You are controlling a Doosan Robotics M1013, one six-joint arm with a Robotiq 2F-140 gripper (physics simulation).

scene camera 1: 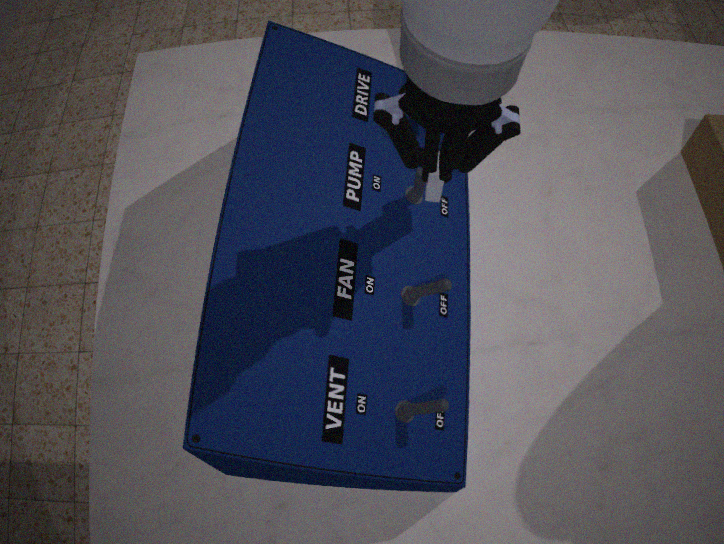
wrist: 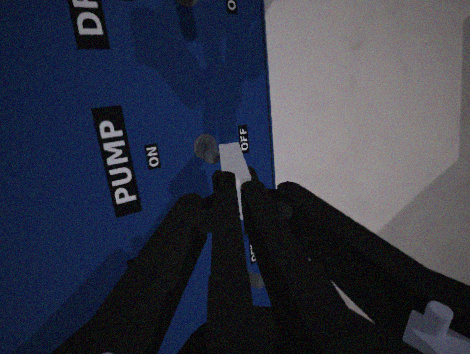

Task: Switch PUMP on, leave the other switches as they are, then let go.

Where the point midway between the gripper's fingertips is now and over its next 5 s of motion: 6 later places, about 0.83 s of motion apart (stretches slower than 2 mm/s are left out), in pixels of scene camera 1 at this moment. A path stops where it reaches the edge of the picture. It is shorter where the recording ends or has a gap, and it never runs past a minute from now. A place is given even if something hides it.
My gripper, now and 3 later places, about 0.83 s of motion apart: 432,190; 436,163; 516,138; 537,71
